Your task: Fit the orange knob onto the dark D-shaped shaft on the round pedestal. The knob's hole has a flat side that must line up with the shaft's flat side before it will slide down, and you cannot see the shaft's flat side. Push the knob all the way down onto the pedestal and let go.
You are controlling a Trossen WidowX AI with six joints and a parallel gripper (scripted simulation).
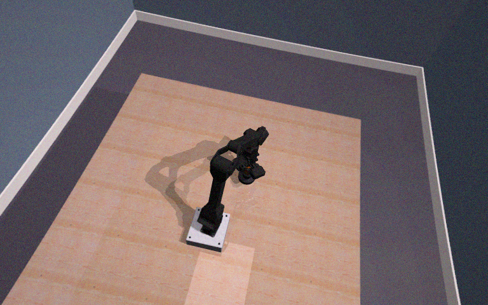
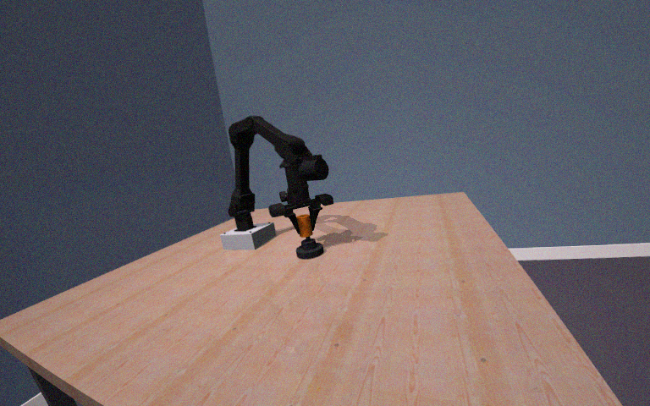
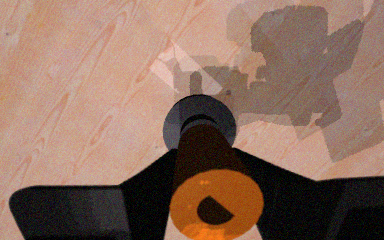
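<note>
My gripper tip is now 20 mm below the orange knob. The rest, counted from my gripper tip: round dark pedestal: 40 mm below.
</note>
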